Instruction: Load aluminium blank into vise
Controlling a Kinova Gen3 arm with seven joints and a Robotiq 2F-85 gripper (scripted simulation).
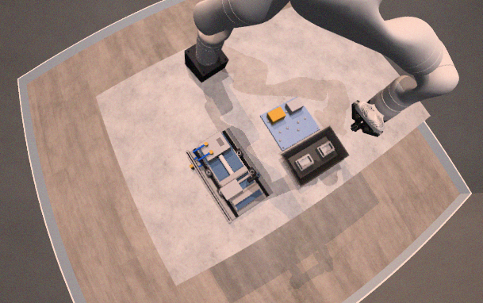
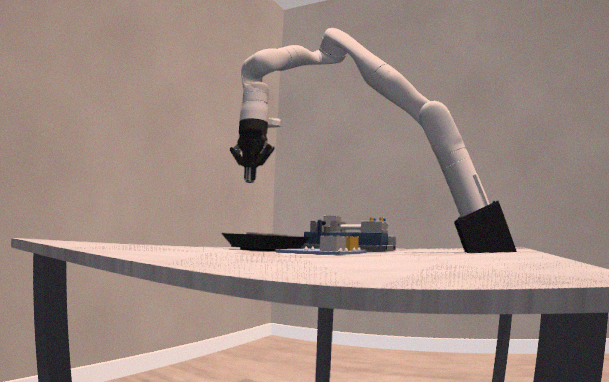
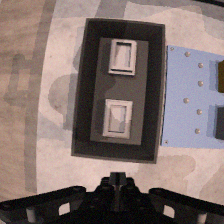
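Now: hand 45 cm to the left of the aluminium blank and 9 cm above it. From my hand the other things lie so: blue vise base 7 cm behind, 42 cm to the right, 15 cm below; then brass blank 20 cm behind, 17 cm to the right, 17 cm below.
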